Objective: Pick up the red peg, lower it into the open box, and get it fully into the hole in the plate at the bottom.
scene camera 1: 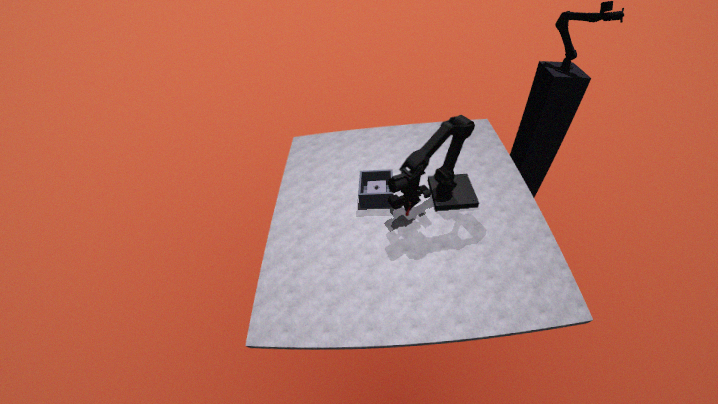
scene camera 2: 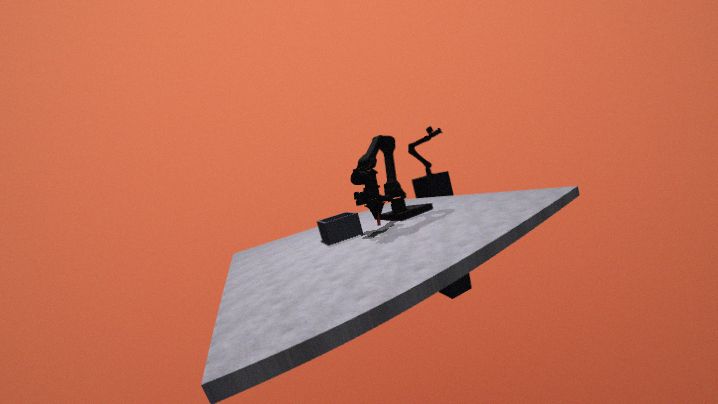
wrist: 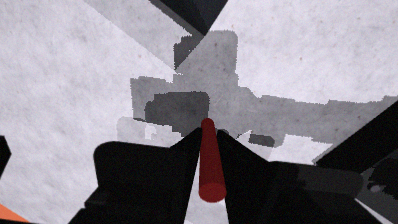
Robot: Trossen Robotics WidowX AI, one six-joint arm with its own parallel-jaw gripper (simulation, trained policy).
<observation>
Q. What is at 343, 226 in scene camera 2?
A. A dark box.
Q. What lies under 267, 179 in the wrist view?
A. The gripper.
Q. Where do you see a dark box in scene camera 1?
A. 367, 200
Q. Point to a red peg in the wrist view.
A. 212, 189
</observation>
